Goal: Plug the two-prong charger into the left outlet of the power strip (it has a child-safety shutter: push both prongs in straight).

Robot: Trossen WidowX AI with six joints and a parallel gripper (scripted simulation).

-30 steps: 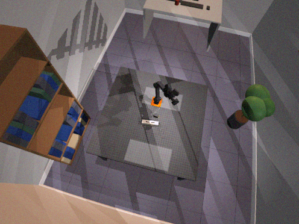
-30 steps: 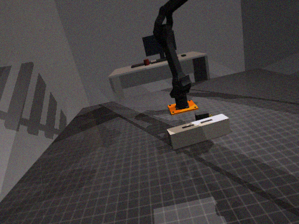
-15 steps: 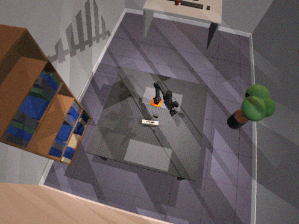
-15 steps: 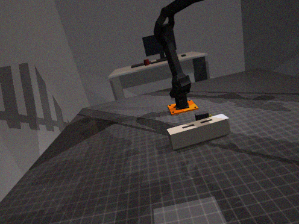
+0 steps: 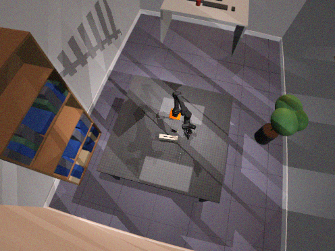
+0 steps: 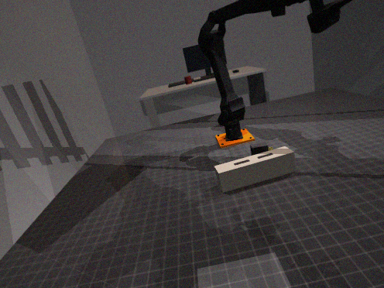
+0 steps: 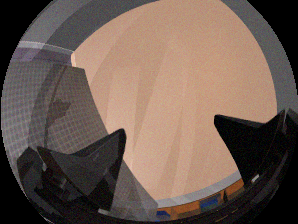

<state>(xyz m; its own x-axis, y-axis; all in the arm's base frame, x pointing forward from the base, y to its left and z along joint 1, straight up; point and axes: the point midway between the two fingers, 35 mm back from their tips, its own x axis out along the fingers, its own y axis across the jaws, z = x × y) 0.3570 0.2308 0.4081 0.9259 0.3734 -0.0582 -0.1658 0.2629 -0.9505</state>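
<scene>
Now: the charger 20 cm behind my gripper tip, 16 cm to the right of it and 39 cm below it.
</scene>
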